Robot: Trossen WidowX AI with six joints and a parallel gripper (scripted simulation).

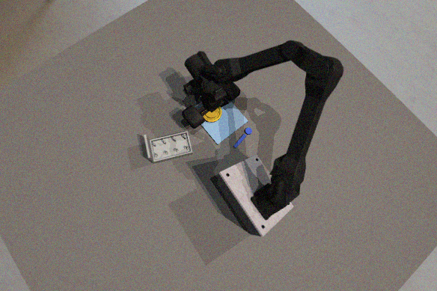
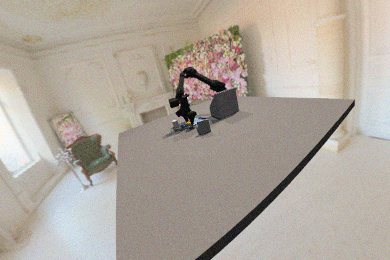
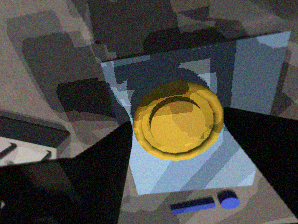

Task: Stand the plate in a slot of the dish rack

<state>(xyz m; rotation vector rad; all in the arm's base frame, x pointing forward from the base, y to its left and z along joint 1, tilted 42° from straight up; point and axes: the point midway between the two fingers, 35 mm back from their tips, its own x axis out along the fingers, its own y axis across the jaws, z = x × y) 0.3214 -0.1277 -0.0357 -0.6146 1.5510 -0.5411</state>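
My gripper tip is now 10 mm below the yellow plate. From my gripper tip the other things lie so: white cup: 80 mm to the right, 80 mm ahead, 20 mm above; then blue spoon: 130 mm behind, 40 mm to the right; then light blue mat: 20 mm to the right, 20 mm behind, 10 mm below.
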